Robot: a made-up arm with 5 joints.
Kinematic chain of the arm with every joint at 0, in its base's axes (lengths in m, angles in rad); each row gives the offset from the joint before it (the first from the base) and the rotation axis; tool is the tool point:
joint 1: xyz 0 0 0.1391 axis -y
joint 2: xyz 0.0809 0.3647 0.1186 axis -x
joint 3: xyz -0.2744 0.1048 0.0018 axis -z
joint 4: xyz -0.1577 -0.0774 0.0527 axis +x
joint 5: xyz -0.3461 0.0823 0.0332 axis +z
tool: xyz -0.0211 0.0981 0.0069
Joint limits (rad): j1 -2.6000..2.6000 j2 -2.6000..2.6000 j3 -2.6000..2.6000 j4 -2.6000..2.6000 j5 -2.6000..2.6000
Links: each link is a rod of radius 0.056 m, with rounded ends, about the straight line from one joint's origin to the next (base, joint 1, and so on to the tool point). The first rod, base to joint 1, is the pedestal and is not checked.
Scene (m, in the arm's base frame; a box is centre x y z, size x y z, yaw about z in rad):
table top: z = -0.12
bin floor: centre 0.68 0.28 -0.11 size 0.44 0.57 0.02 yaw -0
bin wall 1: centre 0.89 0.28 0 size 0.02 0.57 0.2 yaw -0
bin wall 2: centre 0.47 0.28 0 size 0.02 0.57 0.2 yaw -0
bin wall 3: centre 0.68 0.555 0 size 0.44 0.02 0.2 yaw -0
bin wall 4: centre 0.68 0.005 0 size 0.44 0.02 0.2 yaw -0
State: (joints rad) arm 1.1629 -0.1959 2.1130 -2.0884 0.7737
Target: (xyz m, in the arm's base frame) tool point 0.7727 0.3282 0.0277
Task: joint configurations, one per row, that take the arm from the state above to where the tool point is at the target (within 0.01 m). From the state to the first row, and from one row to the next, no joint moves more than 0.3 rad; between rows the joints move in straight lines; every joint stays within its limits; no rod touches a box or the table.
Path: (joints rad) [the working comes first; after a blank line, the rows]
Joints at the target: -1.6210 -1.7063 2.2348 -2.3759 1.0462
Straight joint move there: clear.

1: 0.8845 -0.3469 2.1252 -2.1172 0.8010
2: 0.6061 -0.4980 2.1374 -2.1459 0.8282
3: 0.3277 -0.6490 2.1495 -2.1747 0.8555
4: 0.0493 -0.8001 2.1617 -2.2034 0.8827
5: -0.2290 -0.9511 2.1739 -2.2322 0.9100
6: -0.5074 -1.1022 2.1861 -2.2609 0.9372
7: -0.7858 -1.2532 2.1982 -2.2897 0.9645
8: -1.0642 -1.4042 2.2104 -2.3184 0.9917
9: -1.3426 -1.5553 2.2226 -2.3472 1.0190
10: -1.6210 -1.7063 2.2348 -2.3759 1.0462

